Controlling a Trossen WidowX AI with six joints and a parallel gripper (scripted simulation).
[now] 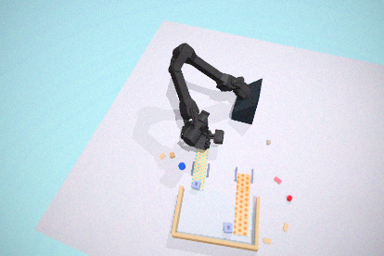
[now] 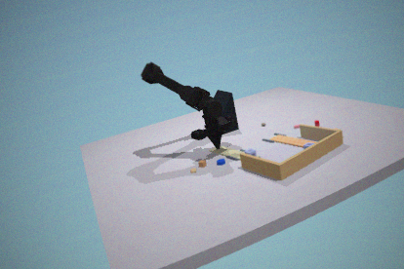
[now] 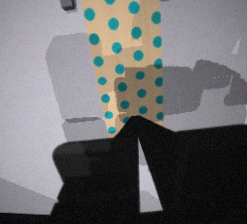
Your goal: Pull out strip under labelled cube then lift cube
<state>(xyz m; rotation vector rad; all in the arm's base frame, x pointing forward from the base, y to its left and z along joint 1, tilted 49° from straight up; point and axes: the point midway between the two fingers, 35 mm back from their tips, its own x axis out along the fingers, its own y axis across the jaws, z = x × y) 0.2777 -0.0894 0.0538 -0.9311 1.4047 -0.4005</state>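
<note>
Right now my gripper tip is 9 cm short of the dotted strip and 3 cm to the right of it. The rest, counted from my gripper tip: blue disc 14 cm ahead, 4 cm to the right; then red piece 42 cm to the left, 8 cm ahead, 1 cm above; then pink block 36 cm to the left, 2 cm ahead.
</note>
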